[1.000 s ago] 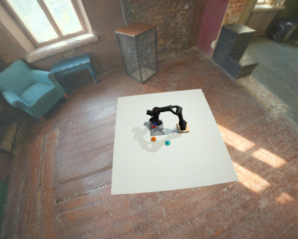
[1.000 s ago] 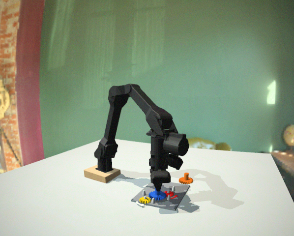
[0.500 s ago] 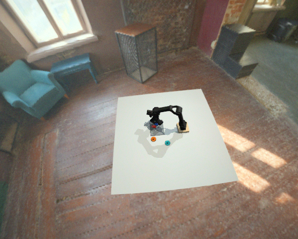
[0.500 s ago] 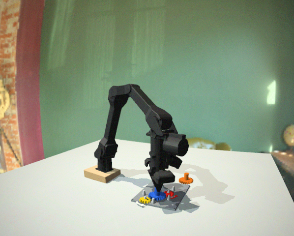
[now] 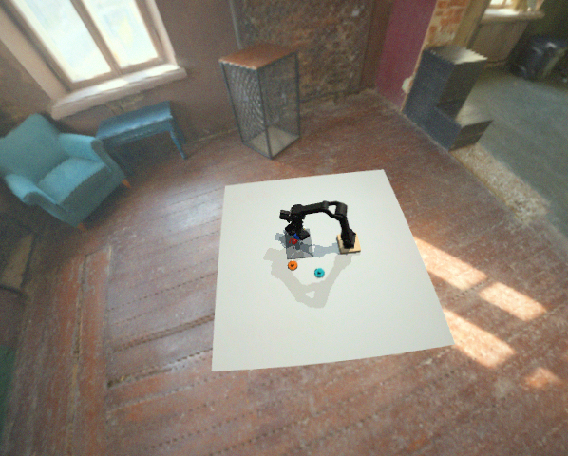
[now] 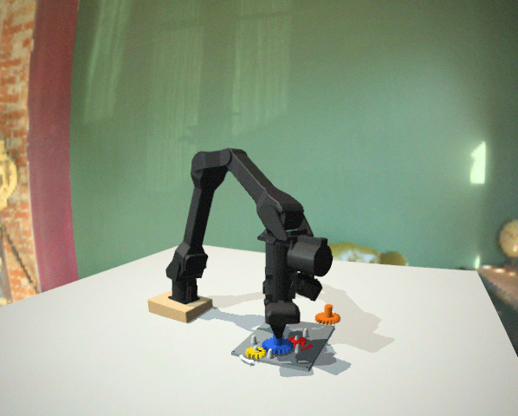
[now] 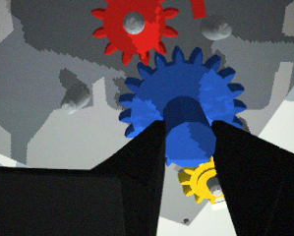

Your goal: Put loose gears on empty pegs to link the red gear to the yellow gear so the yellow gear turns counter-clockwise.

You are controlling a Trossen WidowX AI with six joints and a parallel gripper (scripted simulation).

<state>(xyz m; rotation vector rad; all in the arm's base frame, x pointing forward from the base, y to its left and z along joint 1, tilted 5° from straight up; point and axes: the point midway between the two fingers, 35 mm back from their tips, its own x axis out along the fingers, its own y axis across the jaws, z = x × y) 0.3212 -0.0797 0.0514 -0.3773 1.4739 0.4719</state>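
My gripper tip is 1 cm above the blue gear. Also, from my gripper tip: white arrow 4 cm behind, 7 cm to the right, 3 cm below; yellow gear 3 cm behind, 4 cm to the right, 3 cm below; red gear 2 cm ahead, 4 cm to the left, 3 cm below.
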